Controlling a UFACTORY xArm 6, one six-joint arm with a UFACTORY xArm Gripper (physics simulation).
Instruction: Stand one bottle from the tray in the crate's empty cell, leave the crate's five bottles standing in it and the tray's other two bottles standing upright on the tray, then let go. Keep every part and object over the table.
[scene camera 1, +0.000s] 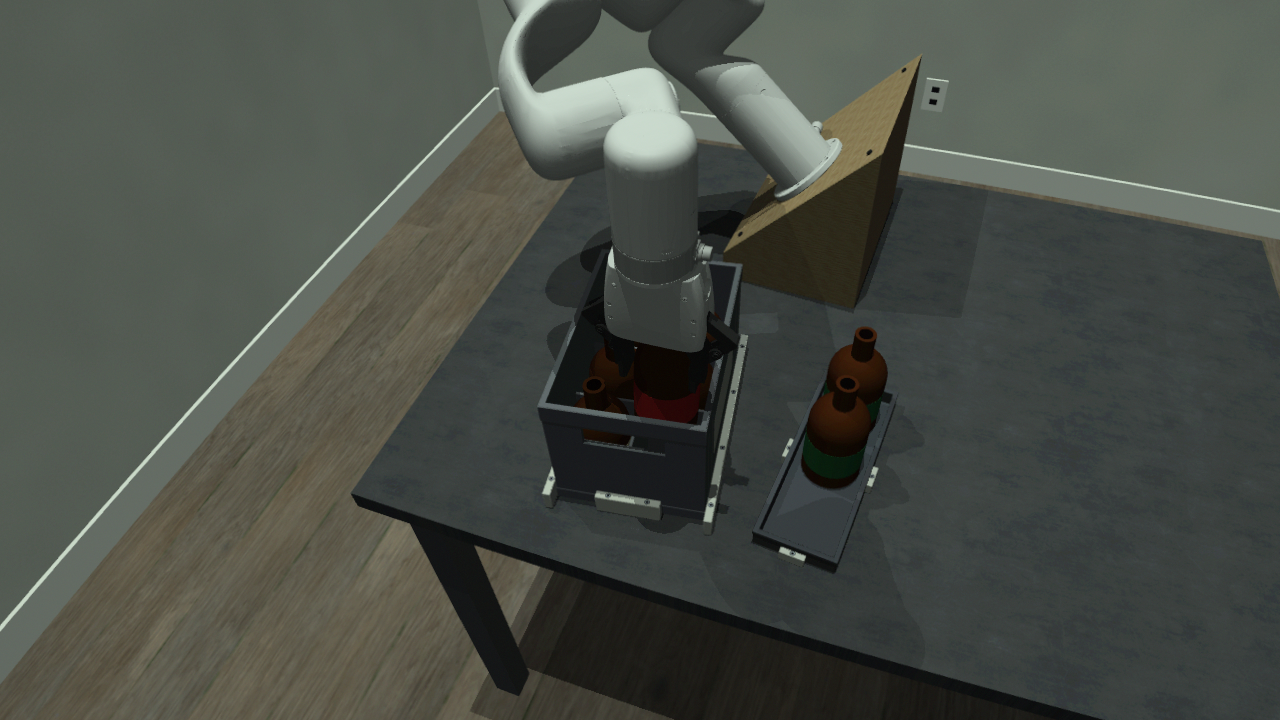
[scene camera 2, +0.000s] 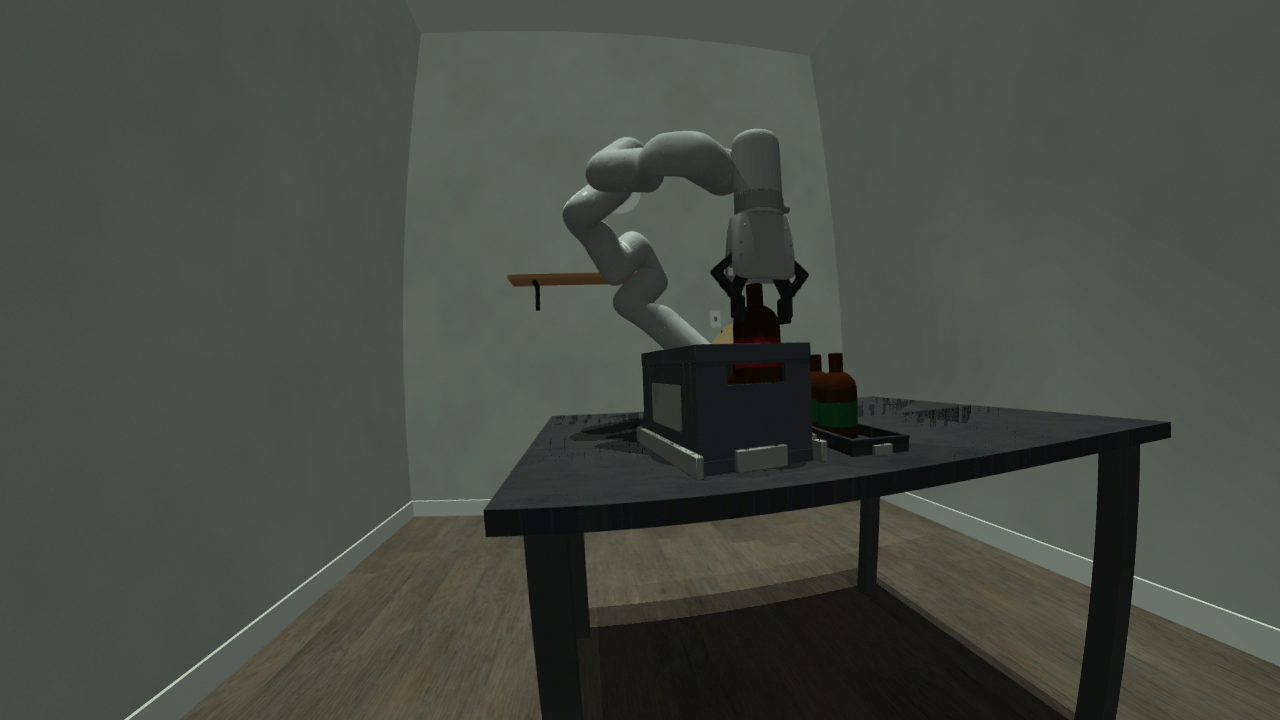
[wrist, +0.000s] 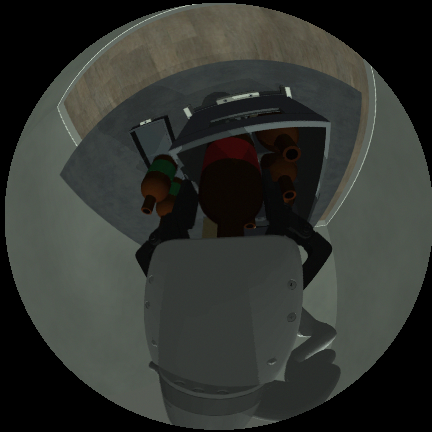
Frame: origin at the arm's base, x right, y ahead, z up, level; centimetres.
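Seen in the pictures: gripper, between the fingertips: (scene camera 1: 661, 374) (scene camera 2: 762, 323) (wrist: 226, 183); arm's base, origin of its link: (scene camera 1: 809, 171).
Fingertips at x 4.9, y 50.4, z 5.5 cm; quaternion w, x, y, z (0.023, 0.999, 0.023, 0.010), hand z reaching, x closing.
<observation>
Offsets run from my fingertips to a thing's top centre. "spot": to the spot under its first point. Level surfaces: height alone.
My gripper (scene camera 1: 662, 365) (scene camera 2: 760, 313) (wrist: 226, 183) is shut on a brown bottle with a red label @(dx +0.1, dy -2.1, dz +6.6 cm) (scene camera 1: 667, 401) (scene camera 2: 757, 326) (wrist: 231, 192). The bottle is upright, its lower part inside the dark crate @(dx +5.1, dy -8.9, dz -3.2 cm) (scene camera 1: 617, 472) (scene camera 2: 751, 416) (wrist: 200, 132), in the near row on the tray side. Its base is hidden. Beside it stand two brown crate bottles @(dx +9.2, dy -8.1, dz -4.4 cm) (scene camera 1: 612, 368) @(dx +8.2, dy +0.2, dz -4.4 cm) (wrist: 280, 137); another bottle's mouth @(dx +2.3, dy -18.0, dz -4.4 cm) (wrist: 250, 226) shows behind. The other crate bottles are hidden. Two green-label bottles @(dx -18.6, dy -9.4, dz -4.7 cm) (scene camera 1: 834, 434) (scene camera 2: 838, 402) (wrist: 159, 182) stand upright on the tray @(spot: dx -18.1, dy -0.7, dz -20.2 cm) (scene camera 1: 810, 519) (wrist: 150, 140).
Pale blocks @(spot: dx +2.7, dy +5.7, dz -18.3 cm) (scene camera 1: 628, 505) (scene camera 2: 760, 457) border the crate's base on the table @(dz -20.7 cm) (scene camera 1: 1074, 429) (scene camera 2: 1002, 434). The wooden wedge mount (scene camera 1: 805, 250) of the arm stands behind the crate. The table's front edge (scene camera 1: 572, 566) is close to the crate and tray.
</observation>
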